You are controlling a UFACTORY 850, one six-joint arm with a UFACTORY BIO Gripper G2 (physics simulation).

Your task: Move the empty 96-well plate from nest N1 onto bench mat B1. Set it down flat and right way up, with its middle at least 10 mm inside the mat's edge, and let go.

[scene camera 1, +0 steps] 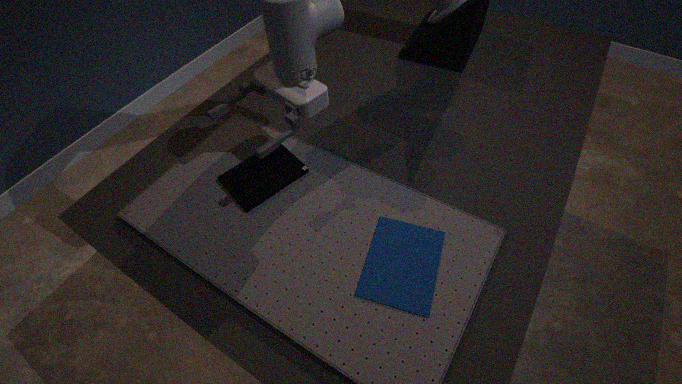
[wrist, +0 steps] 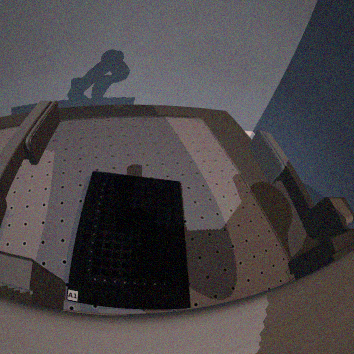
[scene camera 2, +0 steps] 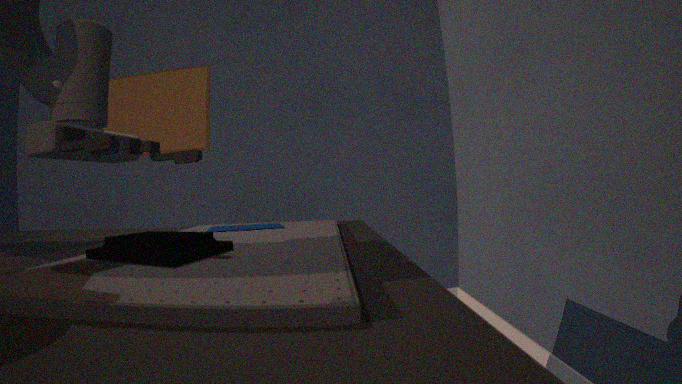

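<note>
The black 96-well plate [scene camera 1: 263, 176] [scene camera 2: 160, 238] [wrist: 135, 240] lies flat on the left part of the perforated board, with a white A1 label at one corner. Nest N1 [scene camera 2: 160, 254] shows as a black base under it; plate and nest are hard to tell apart in the dark. Bench mat B1 [scene camera 1: 400, 267] [scene camera 2: 249, 227] is a flat blue rectangle with nothing on it. My gripper [scene camera 1: 245, 129] [wrist: 156, 142] is wide open and empty, above and behind the plate in scene camera 1. Its fingers stand at both sides of the wrist view. The mat does not show in the wrist view.
The pale perforated board [scene camera 1: 300, 265] [scene camera 2: 225, 290] [wrist: 30, 215] carries the nest and the mat and lies on a dark table [scene camera 1: 520, 125]. A black object [scene camera 1: 445, 45] stands at the back. An orange panel [scene camera 2: 165, 110] is behind the arm. Shadows cross the board.
</note>
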